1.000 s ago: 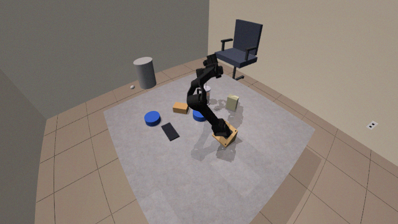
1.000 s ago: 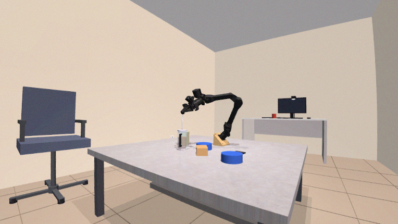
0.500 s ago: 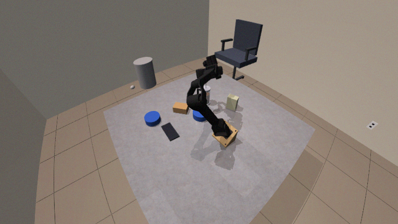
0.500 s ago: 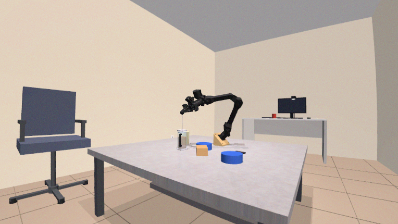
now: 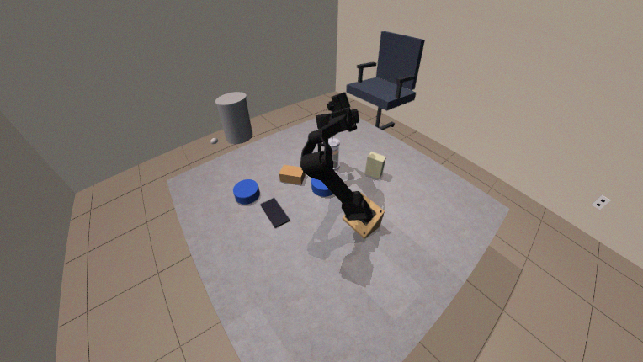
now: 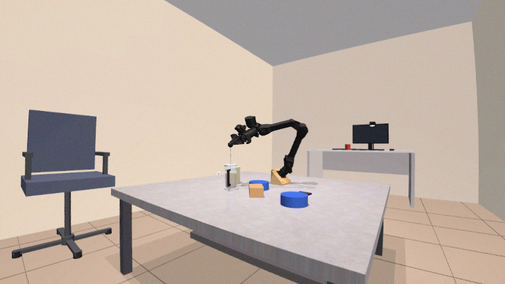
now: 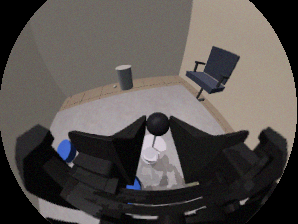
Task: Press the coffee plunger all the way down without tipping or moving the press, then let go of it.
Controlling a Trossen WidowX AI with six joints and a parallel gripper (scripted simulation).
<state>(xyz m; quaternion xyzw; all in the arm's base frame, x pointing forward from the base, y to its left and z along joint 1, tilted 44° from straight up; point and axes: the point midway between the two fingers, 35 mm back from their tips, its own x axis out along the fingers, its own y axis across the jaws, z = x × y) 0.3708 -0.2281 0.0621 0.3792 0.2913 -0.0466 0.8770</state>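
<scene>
Now: gripper tip 14 cm above the glass coffee press and 1 cm to the right of it. Also, from my gripper tip: orange block 24 cm below, 22 cm to the left, 2 cm ahead; then black slab 40 cm to the left, 26 cm below, 12 cm behind.
</scene>
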